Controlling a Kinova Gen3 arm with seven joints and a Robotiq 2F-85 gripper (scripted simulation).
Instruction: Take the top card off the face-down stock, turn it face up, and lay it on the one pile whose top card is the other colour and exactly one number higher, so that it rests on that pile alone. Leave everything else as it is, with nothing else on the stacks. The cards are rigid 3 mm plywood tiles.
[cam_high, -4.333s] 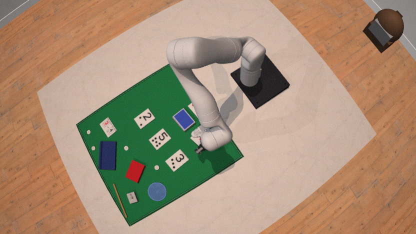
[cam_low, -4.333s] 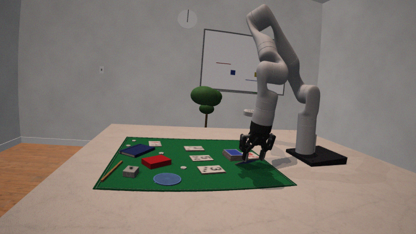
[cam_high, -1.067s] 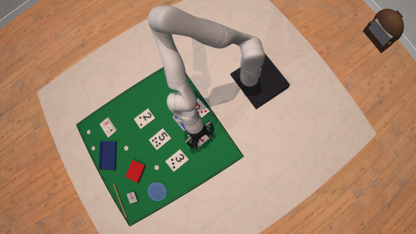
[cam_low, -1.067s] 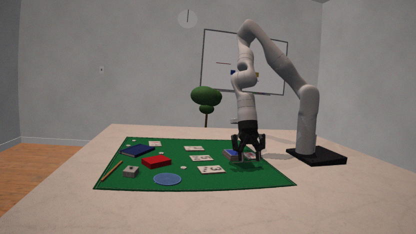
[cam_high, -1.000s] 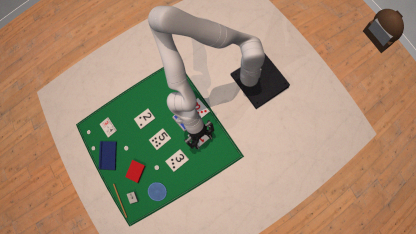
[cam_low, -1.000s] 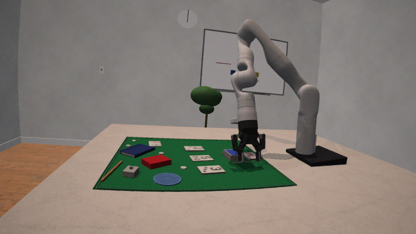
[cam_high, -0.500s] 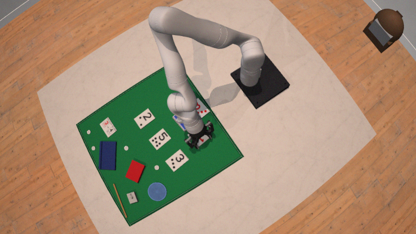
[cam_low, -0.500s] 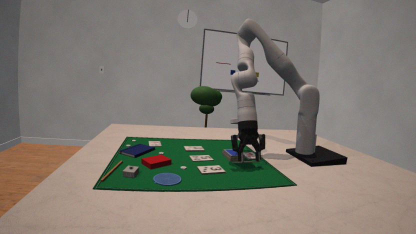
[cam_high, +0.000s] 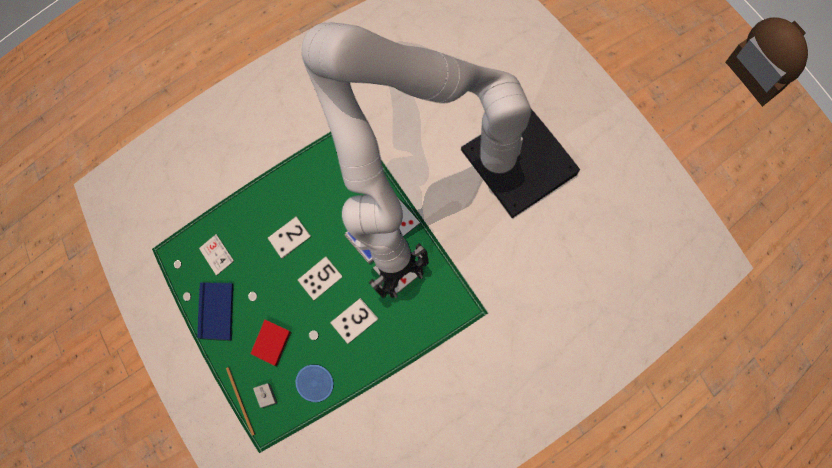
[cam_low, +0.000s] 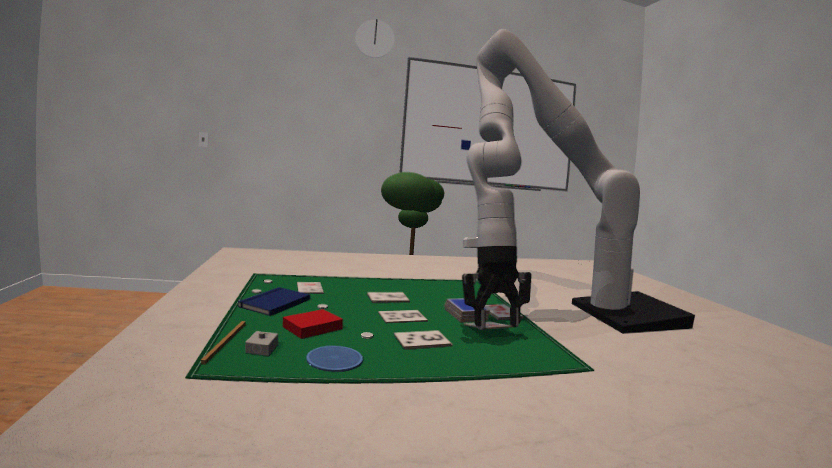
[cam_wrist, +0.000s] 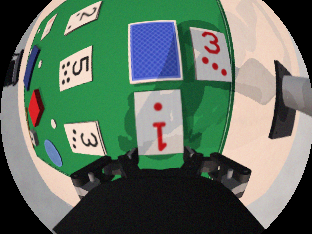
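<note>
Now: the card 4 cm to the right of my hand and 2 cm below it. The rest, counted from my hand: green mat 18 cm ahead, 16 cm to the right, 5 cm below; then red box 34 cm ahead, 9 cm to the right, 3 cm below; then grey box 43 cm ahead, 2 cm below.
</note>
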